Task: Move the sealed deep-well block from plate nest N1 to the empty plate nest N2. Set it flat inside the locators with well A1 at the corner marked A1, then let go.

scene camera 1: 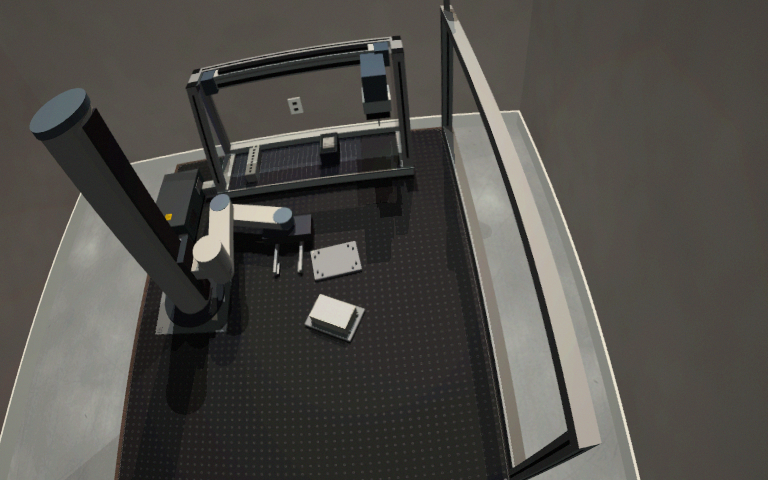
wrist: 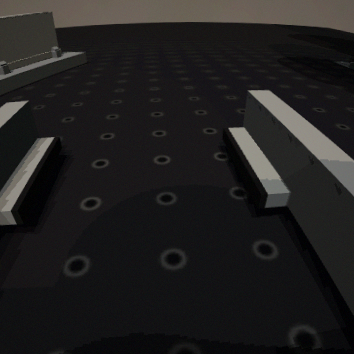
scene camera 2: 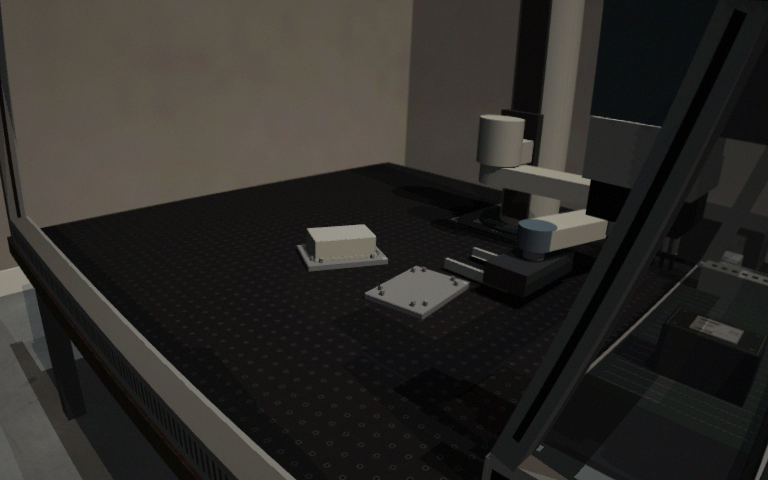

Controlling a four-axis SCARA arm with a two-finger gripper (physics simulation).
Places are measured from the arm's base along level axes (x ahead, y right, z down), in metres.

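Pixels of known places: gripper, between the fingertips: (scene camera 1: 287, 272) (wrist: 140, 117) (scene camera 2: 460, 257); arm's base, origin of its link: (scene camera 1: 195, 298).
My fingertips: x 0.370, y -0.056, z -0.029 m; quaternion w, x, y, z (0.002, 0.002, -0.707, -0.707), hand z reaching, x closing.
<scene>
For each thing: its top centre in the pictures, then the offset to it from my fingertips. "pt": a spot on its surface instead.
- pale sealed block, centre of its top: (scene camera 2: 341, 232) (scene camera 1: 332, 311) dx +0.160, dy +0.184, dz -0.038 m
- plate nest N1, centre of its top: (scene camera 2: 341, 247) (scene camera 1: 333, 315) dx +0.160, dy +0.184, dz -0.006 m
- empty plate nest N2, centre of its top: (scene camera 2: 419, 282) (scene camera 1: 334, 258) dx +0.168, dy -0.035, dz -0.006 m
- slotted bar, a spot on its surface: (scene camera 1: 252, 164) pt dx -0.160, dy -0.484, dz -0.078 m
The pale sealed block (scene camera 1: 334, 311) (scene camera 2: 342, 242) (wrist: 27, 37) sits flat on plate nest N1 (scene camera 1: 349, 336) (scene camera 2: 339, 264) (wrist: 72, 58). The empty plate nest N2 (scene camera 1: 335, 260) (scene camera 2: 417, 290) is a light plate with small locator pins near its corners. The A1 marks cannot be read. My gripper (scene camera 1: 288, 271) (scene camera 2: 460, 255) (wrist: 140, 117) is shut on nothing, its two long fingers still standing apart in the closed position. It is beside N2, on the arm's side, and apart from the block. The perforated dark surface shows between the fingers in the wrist view.
A gantry frame (scene camera 1: 305, 183) stands at the back, with a dark box (scene camera 1: 329, 155) (scene camera 2: 710, 356) and a slotted bar (scene camera 1: 252, 164) inside. The arm's column (scene camera 1: 121, 209) (scene camera 2: 562, 62) stands beside the gripper. A long upright frame (scene camera 1: 523, 195) runs along the right side in scene camera 1.
</scene>
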